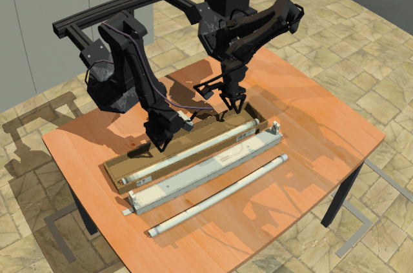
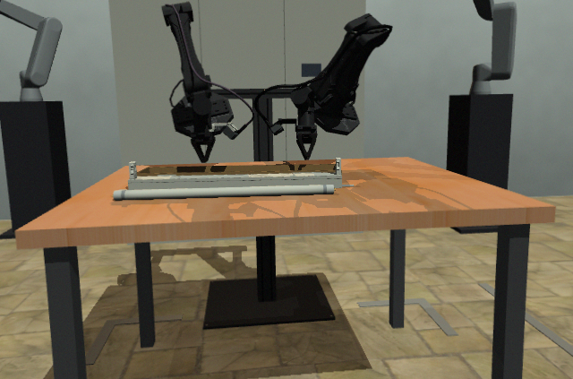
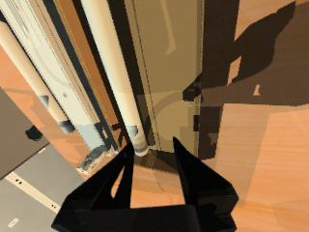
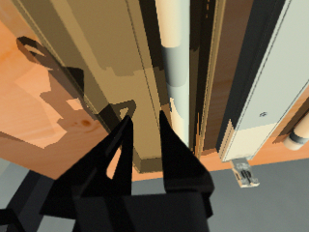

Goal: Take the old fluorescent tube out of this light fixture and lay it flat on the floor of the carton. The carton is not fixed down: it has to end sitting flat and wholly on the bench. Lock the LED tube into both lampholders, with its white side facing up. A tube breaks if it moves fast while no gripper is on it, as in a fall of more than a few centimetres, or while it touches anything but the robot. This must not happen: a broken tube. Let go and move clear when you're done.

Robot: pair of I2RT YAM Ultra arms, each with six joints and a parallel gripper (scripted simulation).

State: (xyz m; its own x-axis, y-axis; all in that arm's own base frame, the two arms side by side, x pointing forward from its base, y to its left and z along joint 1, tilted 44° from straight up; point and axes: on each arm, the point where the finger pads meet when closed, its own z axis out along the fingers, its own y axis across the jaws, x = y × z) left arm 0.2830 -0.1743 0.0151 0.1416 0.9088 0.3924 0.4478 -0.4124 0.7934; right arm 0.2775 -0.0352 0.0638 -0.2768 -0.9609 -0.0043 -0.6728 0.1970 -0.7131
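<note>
My right gripper is now 150 mm short of the light fixture, 100 mm to the right of it and 10 mm above it.
</note>
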